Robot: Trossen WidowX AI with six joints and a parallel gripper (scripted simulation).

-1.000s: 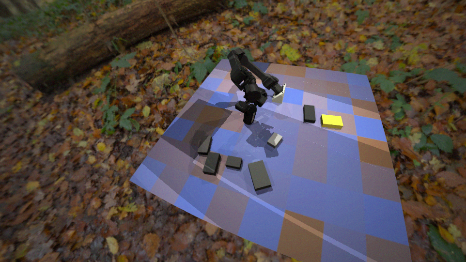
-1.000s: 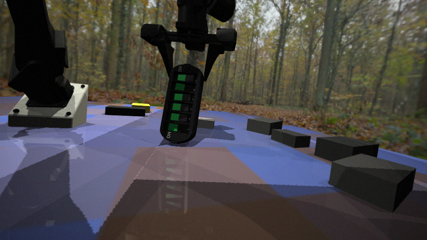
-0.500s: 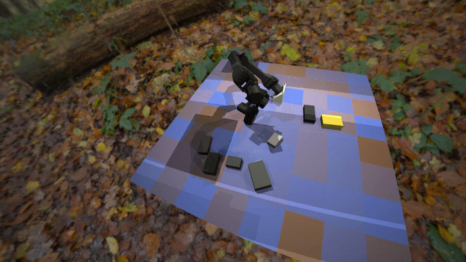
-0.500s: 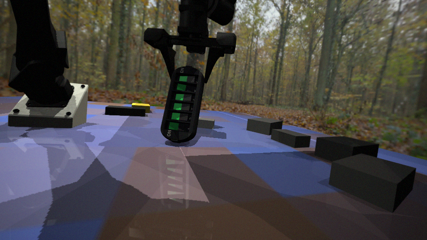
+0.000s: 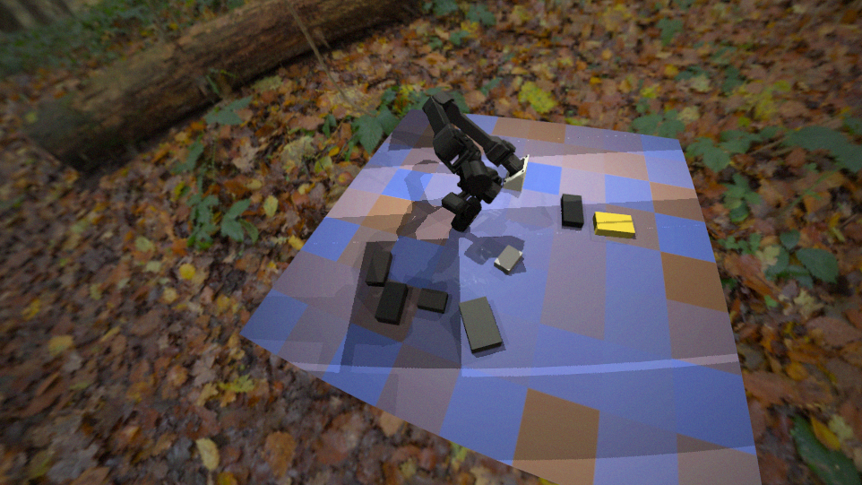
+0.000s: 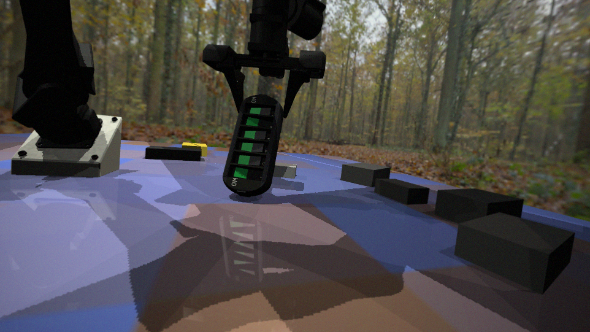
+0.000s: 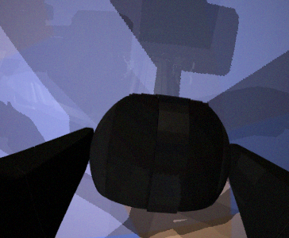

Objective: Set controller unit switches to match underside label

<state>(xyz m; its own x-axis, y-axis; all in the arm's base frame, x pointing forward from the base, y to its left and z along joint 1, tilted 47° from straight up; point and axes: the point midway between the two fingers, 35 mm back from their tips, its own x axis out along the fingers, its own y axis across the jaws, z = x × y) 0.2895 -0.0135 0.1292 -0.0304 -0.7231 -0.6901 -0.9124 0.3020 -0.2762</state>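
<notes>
Now: the white block 130 mm to the left of my gripper tip, 110 mm below it and 80 mm ahead of it. Also, from my gripper tip: dark block (310 mm to the left, 160 mm behind, 110 mm below); then yellow block (440 mm to the left, 130 mm behind, 110 mm below).
</notes>
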